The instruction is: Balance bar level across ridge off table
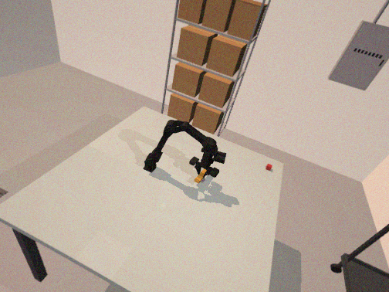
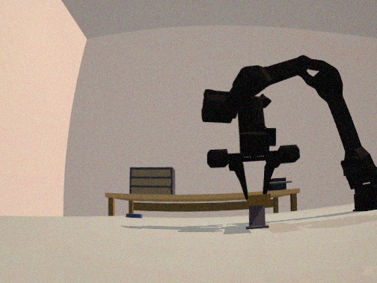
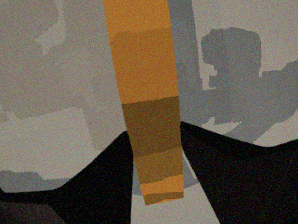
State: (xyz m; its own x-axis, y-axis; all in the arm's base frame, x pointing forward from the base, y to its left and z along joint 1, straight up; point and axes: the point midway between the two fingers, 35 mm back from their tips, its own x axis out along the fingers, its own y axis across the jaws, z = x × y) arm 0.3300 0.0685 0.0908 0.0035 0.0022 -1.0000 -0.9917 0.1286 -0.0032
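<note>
Now: gripper tip 30 mm to the right of the orange bar. Round my gripper tip: red cube (410 mm ahead, 430 mm to the left, 40 mm below).
</note>
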